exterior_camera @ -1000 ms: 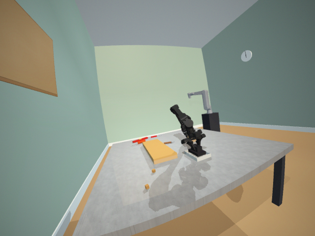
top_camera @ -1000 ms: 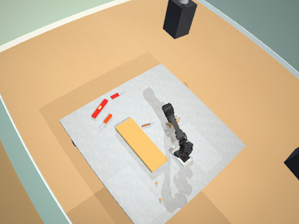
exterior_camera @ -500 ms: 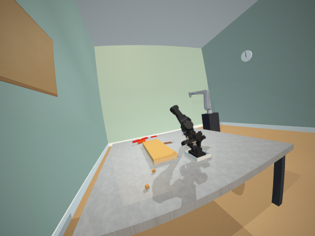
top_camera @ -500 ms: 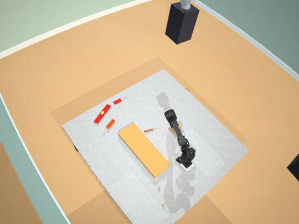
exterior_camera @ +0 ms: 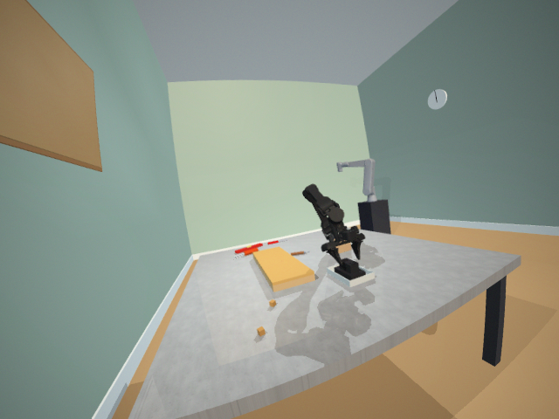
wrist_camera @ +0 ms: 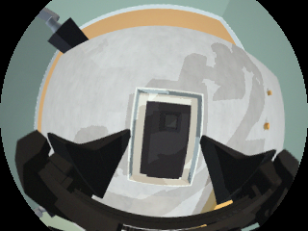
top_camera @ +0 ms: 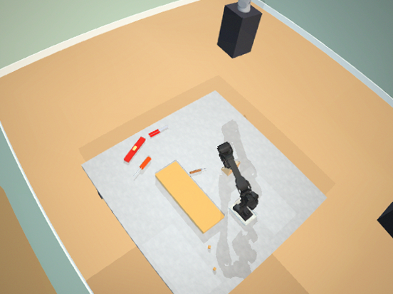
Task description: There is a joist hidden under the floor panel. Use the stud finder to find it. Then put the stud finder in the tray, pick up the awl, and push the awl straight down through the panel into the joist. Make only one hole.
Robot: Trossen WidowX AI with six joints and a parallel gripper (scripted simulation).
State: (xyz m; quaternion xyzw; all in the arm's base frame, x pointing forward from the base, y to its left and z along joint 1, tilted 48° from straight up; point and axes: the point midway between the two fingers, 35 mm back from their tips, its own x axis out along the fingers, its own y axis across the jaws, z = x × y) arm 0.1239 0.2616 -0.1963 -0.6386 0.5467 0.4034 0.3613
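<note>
Right now my gripper tip is 1 cm above the black stud finder. The rest, counted from my gripper tip: brown-handled awl 6 cm ahead, 44 cm to the right, 5 cm below; orange-handled screwdriver 42 cm ahead, 66 cm to the right, 5 cm below; white tray 1 cm to the right, 5 cm below.
</note>
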